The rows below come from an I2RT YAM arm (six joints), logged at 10 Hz.
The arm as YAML. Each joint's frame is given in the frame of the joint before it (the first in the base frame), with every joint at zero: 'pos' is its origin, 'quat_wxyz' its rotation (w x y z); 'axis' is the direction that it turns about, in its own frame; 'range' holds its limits. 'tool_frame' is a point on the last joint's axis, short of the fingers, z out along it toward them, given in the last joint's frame.
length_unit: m
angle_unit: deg
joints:
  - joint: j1
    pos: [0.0, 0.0, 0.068]
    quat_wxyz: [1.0, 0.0, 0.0, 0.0]
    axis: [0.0, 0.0, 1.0]
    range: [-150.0, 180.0]
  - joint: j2
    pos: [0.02, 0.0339, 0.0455]
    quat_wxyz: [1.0, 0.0, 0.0, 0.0]
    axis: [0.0, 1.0, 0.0]
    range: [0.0, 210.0]
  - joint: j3
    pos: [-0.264, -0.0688, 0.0]
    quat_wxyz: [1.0, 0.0, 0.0, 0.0]
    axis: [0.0, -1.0, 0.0]
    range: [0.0, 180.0]
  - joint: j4
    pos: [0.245, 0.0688, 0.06]
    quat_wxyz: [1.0, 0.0, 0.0, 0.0]
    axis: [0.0, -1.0, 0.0]
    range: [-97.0, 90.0]
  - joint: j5
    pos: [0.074, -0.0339, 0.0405]
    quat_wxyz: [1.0, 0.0, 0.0, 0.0]
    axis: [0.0, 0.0, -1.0]
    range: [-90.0, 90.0]
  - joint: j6
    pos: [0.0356, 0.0, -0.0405]
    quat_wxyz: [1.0, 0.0, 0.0, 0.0]
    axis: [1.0, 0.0, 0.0]
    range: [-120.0, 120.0]
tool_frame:
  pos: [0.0, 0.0, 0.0]
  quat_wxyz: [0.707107, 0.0, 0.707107, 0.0]
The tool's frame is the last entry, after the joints.
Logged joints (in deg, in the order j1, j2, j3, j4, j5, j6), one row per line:
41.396, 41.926, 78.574, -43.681, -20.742, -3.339
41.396, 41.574, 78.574, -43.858, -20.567, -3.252
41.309, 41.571, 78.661, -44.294, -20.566, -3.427
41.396, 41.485, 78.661, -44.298, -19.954, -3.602
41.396, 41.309, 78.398, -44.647, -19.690, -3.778
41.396, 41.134, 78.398, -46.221, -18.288, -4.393
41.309, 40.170, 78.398, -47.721, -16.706, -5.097
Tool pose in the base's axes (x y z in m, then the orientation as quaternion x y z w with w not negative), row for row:
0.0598, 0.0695, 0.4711, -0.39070, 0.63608, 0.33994, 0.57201
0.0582, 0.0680, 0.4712, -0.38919, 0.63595, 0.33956, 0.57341
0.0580, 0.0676, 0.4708, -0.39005, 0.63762, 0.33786, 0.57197
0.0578, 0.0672, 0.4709, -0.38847, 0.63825, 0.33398, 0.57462
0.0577, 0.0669, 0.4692, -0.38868, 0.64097, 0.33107, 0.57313
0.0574, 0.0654, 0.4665, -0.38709, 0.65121, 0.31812, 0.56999
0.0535, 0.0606, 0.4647, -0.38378, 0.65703, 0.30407, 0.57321
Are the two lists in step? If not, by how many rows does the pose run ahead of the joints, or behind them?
They are in step.
